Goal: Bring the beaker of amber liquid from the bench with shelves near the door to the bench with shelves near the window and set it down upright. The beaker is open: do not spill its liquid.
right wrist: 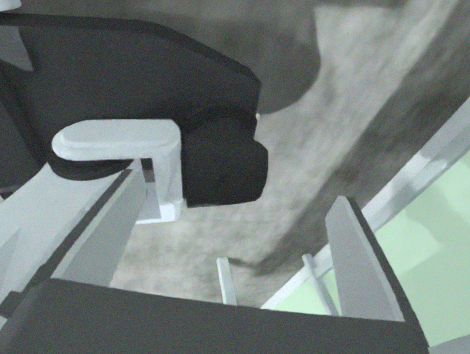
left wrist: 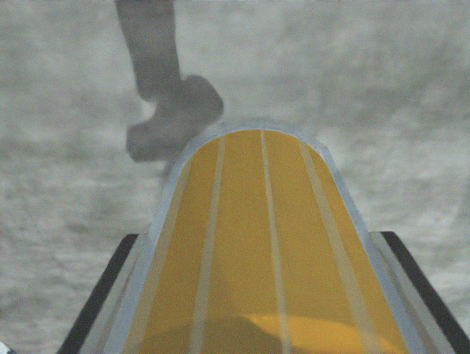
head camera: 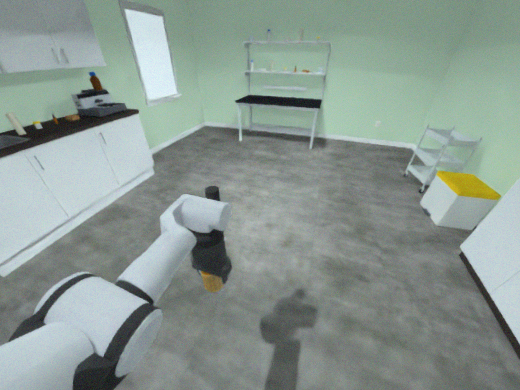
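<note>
The beaker of amber liquid (head camera: 212, 283) (left wrist: 240, 200) is held between the fingers of my left gripper (head camera: 214, 272) (left wrist: 256, 251), which is shut on it, above the floor. Its glass edge shows around the amber in the left wrist view; its exact tilt is hard to tell. The bench with shelves (head camera: 280, 101) near the window (head camera: 152, 55) stands against the far wall, with a black top and small items on two shelves above it. My right gripper (right wrist: 237, 195) is open in the right wrist view, with nothing between its fingers. The bench near the door does not show in the head view.
White cupboards (head camera: 80, 170) with a dark counter run along the left wall. At the right stand a white cart (head camera: 431, 154), a white bin with a yellow lid (head camera: 467, 185) and a white cabinet (head camera: 500, 250). Grey floor (head camera: 325, 210) lies before the bench. Thin white bars (right wrist: 226, 282) show at lower right wrist view.
</note>
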